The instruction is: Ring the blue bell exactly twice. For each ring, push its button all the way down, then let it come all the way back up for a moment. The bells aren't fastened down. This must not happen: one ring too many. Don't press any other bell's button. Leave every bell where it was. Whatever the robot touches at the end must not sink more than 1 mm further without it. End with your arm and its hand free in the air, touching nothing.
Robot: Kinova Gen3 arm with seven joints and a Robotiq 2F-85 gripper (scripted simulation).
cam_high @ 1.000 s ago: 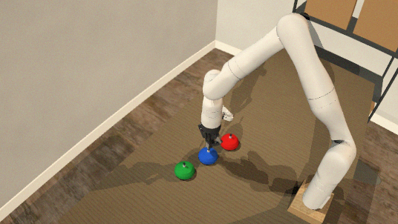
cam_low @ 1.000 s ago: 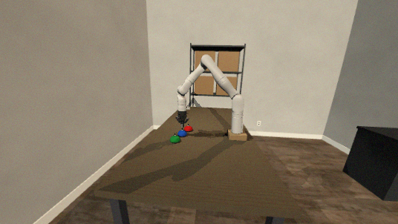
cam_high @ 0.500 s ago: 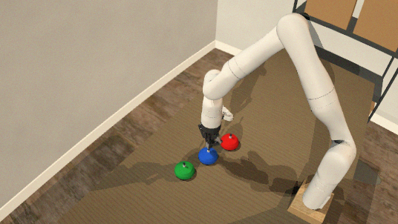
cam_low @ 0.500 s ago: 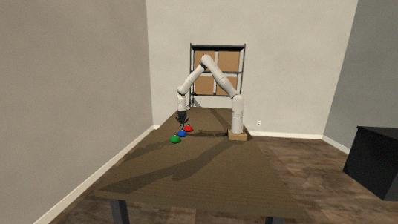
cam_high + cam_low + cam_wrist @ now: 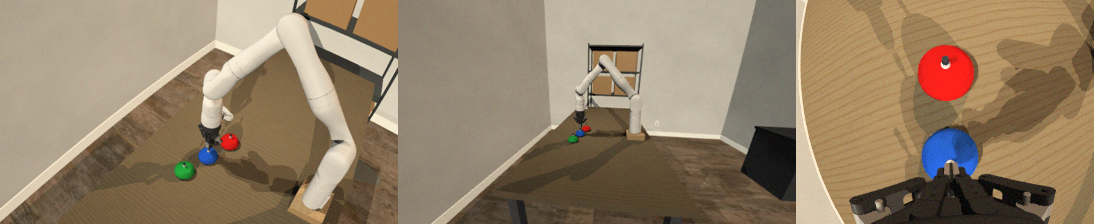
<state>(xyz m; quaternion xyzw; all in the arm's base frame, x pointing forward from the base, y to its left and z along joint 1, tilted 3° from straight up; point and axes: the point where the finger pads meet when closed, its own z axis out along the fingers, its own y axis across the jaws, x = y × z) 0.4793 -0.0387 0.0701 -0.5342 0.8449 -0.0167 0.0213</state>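
Right now my hand is 50 mm above the blue bell. From my hand the other things lie so: red bell 110 mm to the right, 50 mm below, 50 mm behind; then green bell 110 mm to the left, 50 mm below, 50 mm ahead.
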